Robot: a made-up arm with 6 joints.
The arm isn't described. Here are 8 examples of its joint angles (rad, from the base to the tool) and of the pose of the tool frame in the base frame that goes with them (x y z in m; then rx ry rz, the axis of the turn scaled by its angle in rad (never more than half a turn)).
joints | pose
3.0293 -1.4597 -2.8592 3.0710 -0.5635 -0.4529 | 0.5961 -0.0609 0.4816 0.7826 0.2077 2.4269
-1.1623 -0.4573 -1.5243 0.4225 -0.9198 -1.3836 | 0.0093 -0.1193 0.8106 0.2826 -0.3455 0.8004
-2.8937 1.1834 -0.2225 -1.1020 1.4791 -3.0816 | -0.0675 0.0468 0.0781 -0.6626 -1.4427 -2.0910
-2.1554 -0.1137 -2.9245 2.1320 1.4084 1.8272 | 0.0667 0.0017 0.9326 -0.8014 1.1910 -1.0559
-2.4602 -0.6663 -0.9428 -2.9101 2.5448 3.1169 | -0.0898 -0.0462 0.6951 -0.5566 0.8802 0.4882
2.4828 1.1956 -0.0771 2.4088 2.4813 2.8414 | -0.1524 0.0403 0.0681 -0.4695 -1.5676 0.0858
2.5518 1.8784 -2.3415 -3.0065 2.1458 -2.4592 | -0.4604 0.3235 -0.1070 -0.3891 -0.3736 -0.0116
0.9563 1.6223 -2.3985 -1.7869 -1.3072 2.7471 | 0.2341 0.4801 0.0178 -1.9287 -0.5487 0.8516
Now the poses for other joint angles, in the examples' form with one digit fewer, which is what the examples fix.
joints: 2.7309 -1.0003 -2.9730 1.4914 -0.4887 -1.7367
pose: 0.518 -0.132 0.633 -0.390 0.893 -0.401
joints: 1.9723 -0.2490 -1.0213 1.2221 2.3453 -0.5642
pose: -0.180 0.197 0.519 -0.232 -2.041 1.951
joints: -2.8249 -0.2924 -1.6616 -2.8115 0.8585 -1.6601
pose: -0.273 -0.083 0.786 -0.490 -0.137 1.938
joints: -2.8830 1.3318 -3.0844 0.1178 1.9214 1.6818
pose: -0.618 -0.175 0.291 1.892 2.264 0.111
